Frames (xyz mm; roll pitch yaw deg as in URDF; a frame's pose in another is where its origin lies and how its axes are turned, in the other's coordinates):
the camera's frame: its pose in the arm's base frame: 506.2 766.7 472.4 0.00 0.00 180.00
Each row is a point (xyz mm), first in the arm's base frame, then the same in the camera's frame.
Working: the arm's base frame: its pose in the camera's frame: 506.2 766.7 -472.4 0.00 0.00 -180.00

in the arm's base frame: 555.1 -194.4 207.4
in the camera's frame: -48.9 961.1 -265.0
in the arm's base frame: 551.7 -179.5 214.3
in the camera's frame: -45.5 946.2 -258.1
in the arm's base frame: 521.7 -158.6 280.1
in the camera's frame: -15.5 925.3 -192.3
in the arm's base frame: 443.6 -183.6 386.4
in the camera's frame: 62.6 950.3 -86.0
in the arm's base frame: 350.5 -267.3 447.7
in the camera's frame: 155.7 1034.0 -24.7
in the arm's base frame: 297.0 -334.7 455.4
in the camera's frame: 209.2 1101.4 -17.0
